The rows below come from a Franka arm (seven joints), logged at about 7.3 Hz.
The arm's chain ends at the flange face. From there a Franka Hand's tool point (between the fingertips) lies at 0.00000 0.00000 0.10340 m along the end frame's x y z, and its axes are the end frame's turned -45 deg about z.
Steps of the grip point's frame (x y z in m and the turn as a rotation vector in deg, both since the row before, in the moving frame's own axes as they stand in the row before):
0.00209 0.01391 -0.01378 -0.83 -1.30 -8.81
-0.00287 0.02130 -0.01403 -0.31 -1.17 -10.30
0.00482 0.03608 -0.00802 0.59 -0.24 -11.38
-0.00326 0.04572 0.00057 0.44 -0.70 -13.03
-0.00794 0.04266 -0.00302 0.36 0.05 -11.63
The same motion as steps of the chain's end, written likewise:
0.01170 0.00560 -0.01374 -1.51 -0.33 -8.81
0.01395 0.01511 -0.01401 -1.05 -0.61 -10.30
0.03002 0.02244 -0.00801 0.25 -0.59 -11.38
0.03143 0.03414 0.00058 -0.18 -0.81 -13.03
0.02500 0.03626 -0.00302 0.29 -0.22 -11.63

